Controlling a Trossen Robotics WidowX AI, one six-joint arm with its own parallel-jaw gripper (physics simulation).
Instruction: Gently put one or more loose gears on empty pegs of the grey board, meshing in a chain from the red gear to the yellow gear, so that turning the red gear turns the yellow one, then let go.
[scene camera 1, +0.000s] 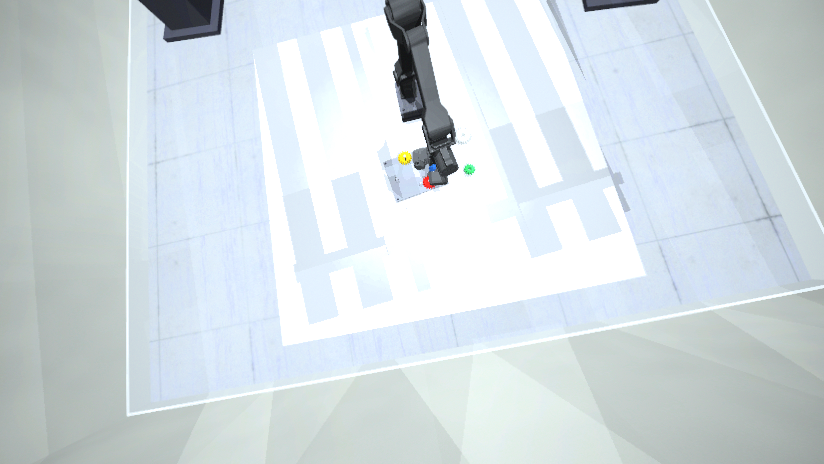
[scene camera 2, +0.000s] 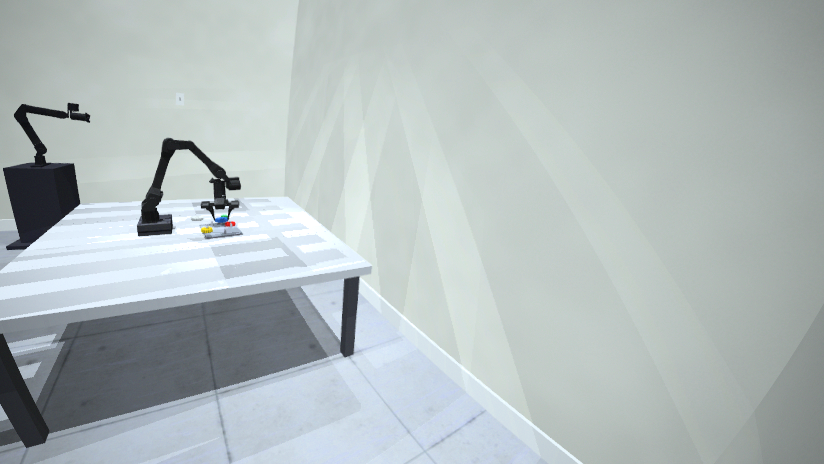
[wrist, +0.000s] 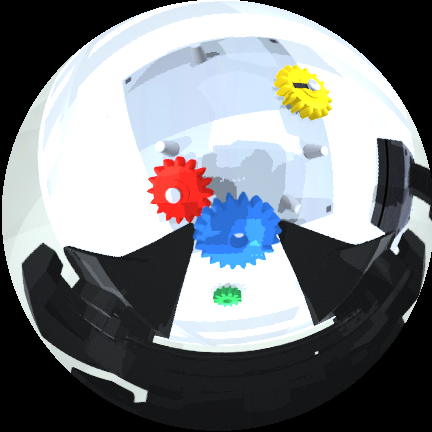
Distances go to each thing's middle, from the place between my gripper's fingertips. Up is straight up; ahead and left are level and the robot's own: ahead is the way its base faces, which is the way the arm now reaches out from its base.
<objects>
Right now the red gear (wrist: 177, 173) is 4 cm ahead of my hand, 3 cm to the right of it and 1 cm below it. Also, from my hand: yellow gear (wrist: 291, 81) (6 cm behind, 12 cm to the right, 1 cm below); grey board (scene camera 1: 409, 177) (8 cm to the right, 2 cm below); blue gear (wrist: 257, 221) (1 cm to the left).
</objects>
